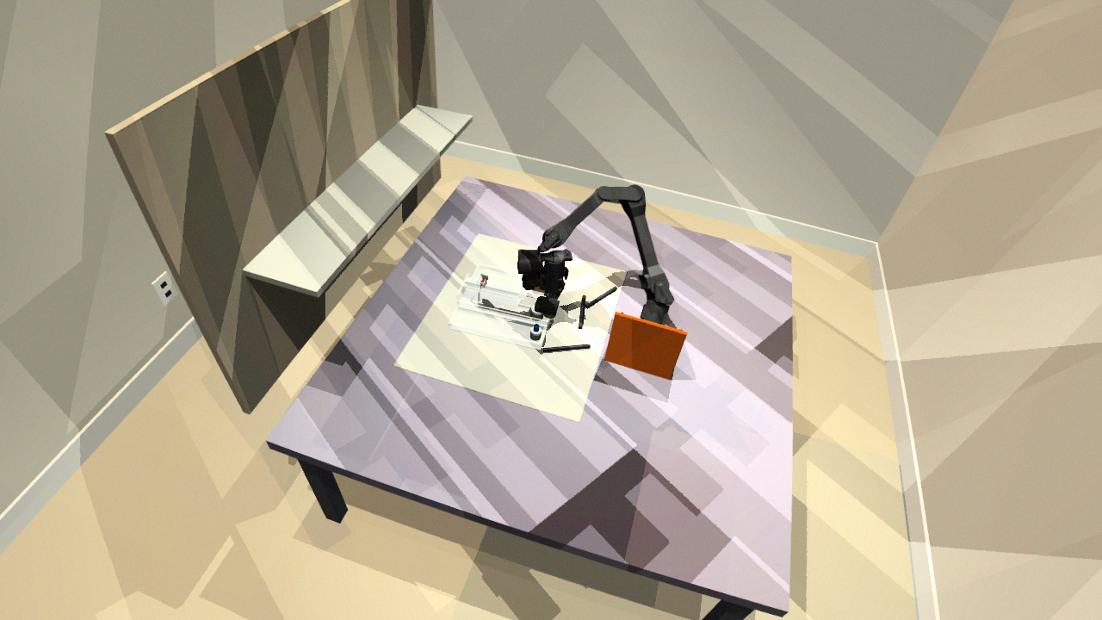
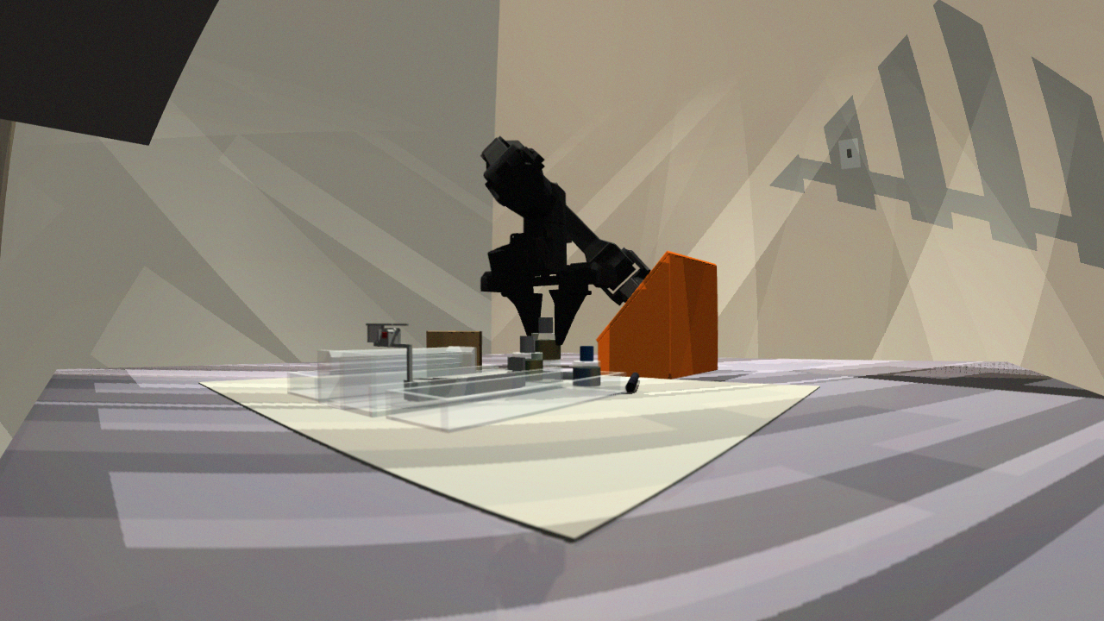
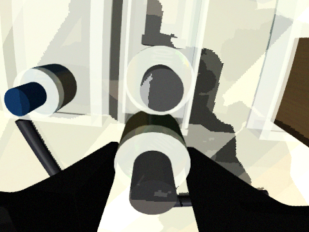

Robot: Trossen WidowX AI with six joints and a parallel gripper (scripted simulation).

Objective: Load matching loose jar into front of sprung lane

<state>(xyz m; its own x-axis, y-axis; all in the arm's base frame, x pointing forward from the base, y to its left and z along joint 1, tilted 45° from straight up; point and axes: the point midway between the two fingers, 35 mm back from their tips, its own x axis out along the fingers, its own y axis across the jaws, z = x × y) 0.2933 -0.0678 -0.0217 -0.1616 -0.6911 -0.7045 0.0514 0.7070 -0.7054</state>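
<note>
Now: the blue-lidded jar 80 mm to the left of my gripper tip, 30 mm ahead of it and 20 mm below it. Round my gripper tip: brown box 130 mm to the right, 40 mm ahead, 20 mm below; then transparent lane 170 mm ahead, 40 mm to the right, 40 mm below; then shelf 530 mm ahead, 310 mm above, 70 mm to the right.
</note>
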